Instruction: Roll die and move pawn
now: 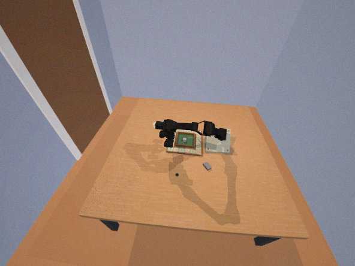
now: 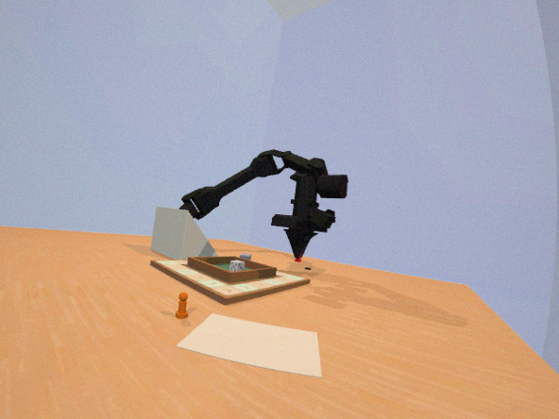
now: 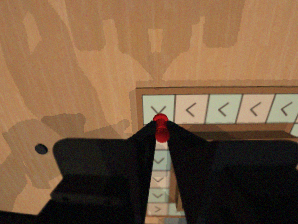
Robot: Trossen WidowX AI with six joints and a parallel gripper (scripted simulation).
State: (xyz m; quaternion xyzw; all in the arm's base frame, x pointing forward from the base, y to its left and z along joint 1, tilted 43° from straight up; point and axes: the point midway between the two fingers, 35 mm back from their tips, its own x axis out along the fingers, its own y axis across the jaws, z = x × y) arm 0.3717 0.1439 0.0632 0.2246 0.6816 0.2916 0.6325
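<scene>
Now: gripper tip 1 cm below the red pawn. Also, from my gripper tip: white die (10 cm behind, 11 cm to the right, 4 cm below); then small grey block (30 cm behind, 10 cm to the left, 6 cm below); then green tray (11 cm behind, 12 cm to the right, 6 cm below).
</scene>
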